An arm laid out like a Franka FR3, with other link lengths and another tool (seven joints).
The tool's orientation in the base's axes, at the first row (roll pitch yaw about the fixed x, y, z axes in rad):
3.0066 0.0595 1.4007
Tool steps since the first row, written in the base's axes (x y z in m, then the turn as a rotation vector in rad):
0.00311 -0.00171 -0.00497 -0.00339 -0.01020 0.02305
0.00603 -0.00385 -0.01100 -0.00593 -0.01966 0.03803
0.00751 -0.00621 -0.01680 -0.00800 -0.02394 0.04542
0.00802 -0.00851 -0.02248 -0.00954 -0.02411 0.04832
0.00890 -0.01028 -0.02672 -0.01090 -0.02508 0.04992
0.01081 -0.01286 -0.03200 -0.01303 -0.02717 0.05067
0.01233 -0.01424 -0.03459 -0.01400 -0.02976 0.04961
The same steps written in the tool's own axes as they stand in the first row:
-0.00086 0.00265 0.00544 -0.01198 0.00141 -0.02239
-0.00211 0.00503 0.01193 -0.02261 0.00245 -0.03676
-0.00384 0.00608 0.01804 -0.02761 0.00211 -0.04397
-0.00568 0.00618 0.02391 -0.02821 0.00102 -0.04702
-0.00702 0.00676 0.02835 -0.02948 0.00006 -0.04869
-0.00892 0.00833 0.03402 -0.03195 -0.00159 -0.04952
-0.00987 0.00969 0.03688 -0.03459 -0.00227 -0.04838

